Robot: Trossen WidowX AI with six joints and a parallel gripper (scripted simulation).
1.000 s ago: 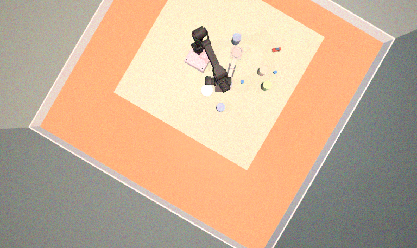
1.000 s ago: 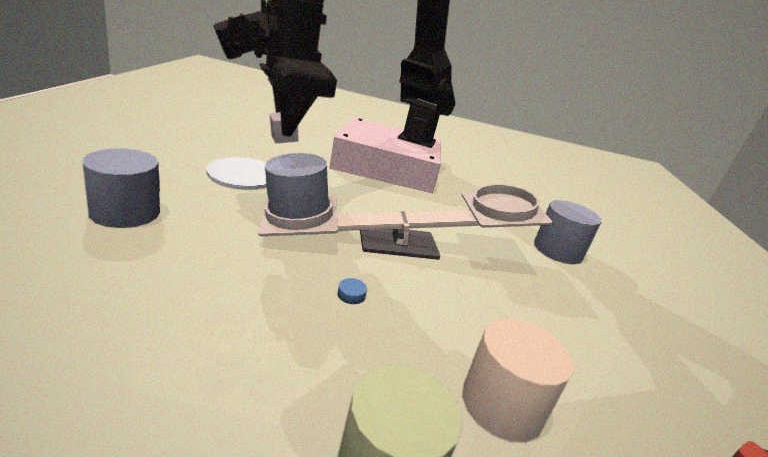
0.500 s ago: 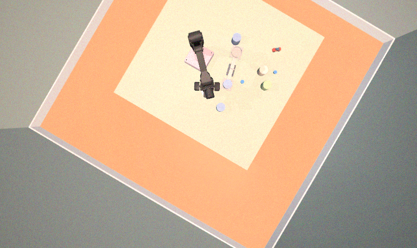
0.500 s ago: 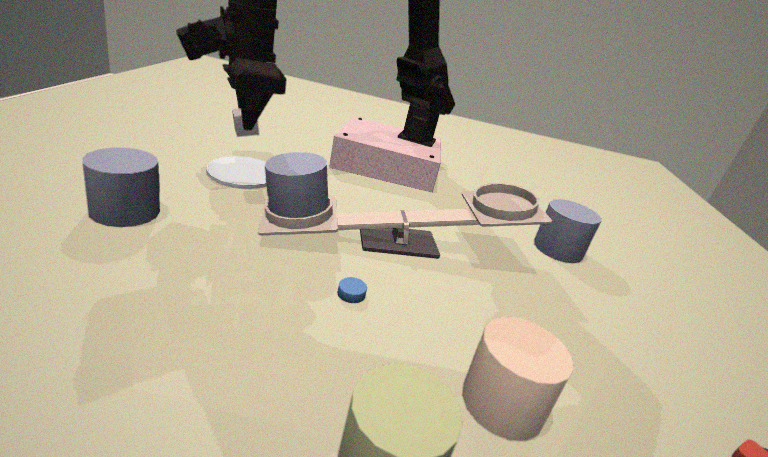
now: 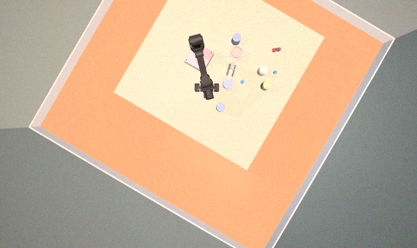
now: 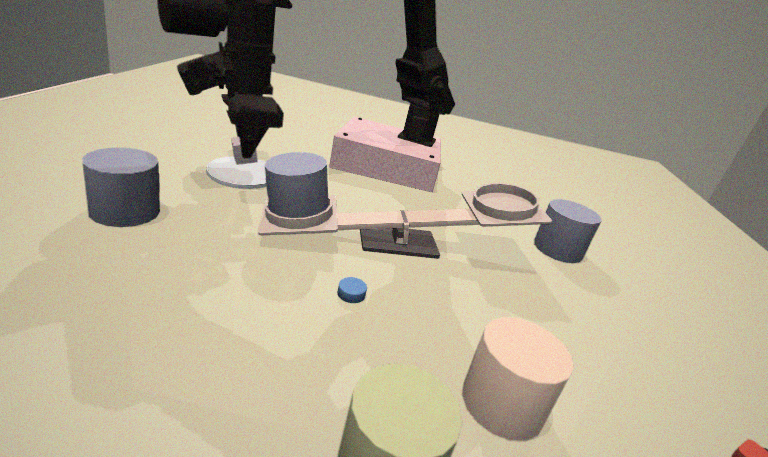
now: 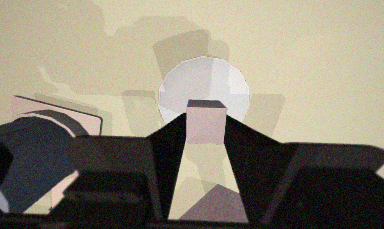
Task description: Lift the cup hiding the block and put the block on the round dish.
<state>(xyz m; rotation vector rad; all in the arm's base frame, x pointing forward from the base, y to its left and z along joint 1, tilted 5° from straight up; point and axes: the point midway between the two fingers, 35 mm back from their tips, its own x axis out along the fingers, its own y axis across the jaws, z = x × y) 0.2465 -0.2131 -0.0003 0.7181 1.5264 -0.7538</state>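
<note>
Right now my gripper tip is right at the grey block. From my gripper tip the other things lie so: green cylinder: 380 mm ahead, 330 mm to the left; peach cylinder: 380 mm to the left, 260 mm ahead; round white dish: 30 mm below.
</note>
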